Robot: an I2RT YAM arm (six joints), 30 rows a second.
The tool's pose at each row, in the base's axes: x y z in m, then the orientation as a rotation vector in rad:
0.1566 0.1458 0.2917 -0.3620 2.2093 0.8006
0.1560 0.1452 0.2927 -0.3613 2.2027 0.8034
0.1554 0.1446 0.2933 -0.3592 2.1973 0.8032
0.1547 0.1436 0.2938 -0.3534 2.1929 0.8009
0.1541 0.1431 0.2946 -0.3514 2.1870 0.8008
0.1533 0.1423 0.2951 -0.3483 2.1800 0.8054
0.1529 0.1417 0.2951 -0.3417 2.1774 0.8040
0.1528 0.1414 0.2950 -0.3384 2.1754 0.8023
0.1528 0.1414 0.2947 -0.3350 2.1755 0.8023
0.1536 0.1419 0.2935 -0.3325 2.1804 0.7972
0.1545 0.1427 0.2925 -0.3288 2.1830 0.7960
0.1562 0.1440 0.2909 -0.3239 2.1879 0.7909
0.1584 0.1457 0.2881 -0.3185 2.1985 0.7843
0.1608 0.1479 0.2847 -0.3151 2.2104 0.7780
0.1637 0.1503 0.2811 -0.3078 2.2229 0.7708
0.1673 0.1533 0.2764 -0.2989 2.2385 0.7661
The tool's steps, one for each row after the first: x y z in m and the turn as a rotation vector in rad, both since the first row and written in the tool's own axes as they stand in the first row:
-0.0003 0.0003 -0.0012 -0.0027 -0.0059 -0.0007
-0.0003 0.0003 -0.0023 -0.0027 -0.0115 -0.0012
-0.0002 0.0001 -0.0036 0.0001 -0.0177 0.0002
-0.0004 0.0004 -0.0047 -0.0001 -0.0238 -0.0005
-0.0002 0.0004 -0.0059 -0.0035 -0.0306 0.0009
0.0001 0.0001 -0.0065 -0.0008 -0.0354 0.0037
0.0002 -0.0001 -0.0067 0.0011 -0.0385 0.0045
0.0004 -0.0003 -0.0065 0.0022 -0.0396 0.0068
0.0008 -0.0008 -0.0051 0.0073 -0.0366 0.0081
0.0009 -0.0010 -0.0036 0.0097 -0.0356 0.0109
0.0009 -0.0015 -0.0010 0.0156 -0.0334 0.0138
0.0014 -0.0025 0.0028 0.0234 -0.0263 0.0183
0.0022 -0.0034 0.0074 0.0306 -0.0173 0.0220
0.0029 -0.0045 0.0124 0.0397 -0.0092 0.0282
0.0038 -0.0060 0.0188 0.0479 0.0016 0.0373

